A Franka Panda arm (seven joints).
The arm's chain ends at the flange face. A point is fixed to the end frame.
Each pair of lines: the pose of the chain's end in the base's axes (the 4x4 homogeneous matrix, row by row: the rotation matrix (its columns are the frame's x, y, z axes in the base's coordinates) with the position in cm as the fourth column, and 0 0 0 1 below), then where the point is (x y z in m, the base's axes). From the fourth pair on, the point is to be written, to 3 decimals.
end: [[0.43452, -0.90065, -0.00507, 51.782], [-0.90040, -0.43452, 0.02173, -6.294], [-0.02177, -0.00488, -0.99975, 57.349], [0, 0, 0, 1]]
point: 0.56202 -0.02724 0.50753
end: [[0.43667, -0.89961, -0.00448, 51.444], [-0.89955, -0.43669, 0.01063, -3.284], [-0.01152, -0.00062, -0.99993, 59.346], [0, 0, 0, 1]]
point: 0.55860 0.00223 0.52713
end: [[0.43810, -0.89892, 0.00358, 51.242], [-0.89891, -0.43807, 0.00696, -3.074], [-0.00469, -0.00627, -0.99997, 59.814], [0, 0, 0, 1]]
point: 0.55706 0.00415 0.53204
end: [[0.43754, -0.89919, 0.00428, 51.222], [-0.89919, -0.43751, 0.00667, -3.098], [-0.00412, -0.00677, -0.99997, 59.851], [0, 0, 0, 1]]
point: 0.557 0.004 0.532
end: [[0.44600, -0.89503, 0.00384, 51.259], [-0.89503, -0.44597, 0.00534, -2.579], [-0.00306, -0.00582, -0.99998, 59.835], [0, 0, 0, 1]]
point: 0.557 0.009 0.532
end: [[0.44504, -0.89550, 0.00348, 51.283], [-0.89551, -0.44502, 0.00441, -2.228], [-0.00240, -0.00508, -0.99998, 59.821], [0, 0, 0, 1]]
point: 0.557 0.013 0.532
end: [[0.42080, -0.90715, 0.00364, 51.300], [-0.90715, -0.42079, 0.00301, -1.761], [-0.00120, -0.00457, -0.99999, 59.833], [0, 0, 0, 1]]
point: 0.558 0.016 0.532
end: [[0.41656, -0.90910, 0.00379, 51.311], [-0.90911, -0.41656, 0.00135, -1.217], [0.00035, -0.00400, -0.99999, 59.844], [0, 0, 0, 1]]
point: 0.559 0.021 0.532
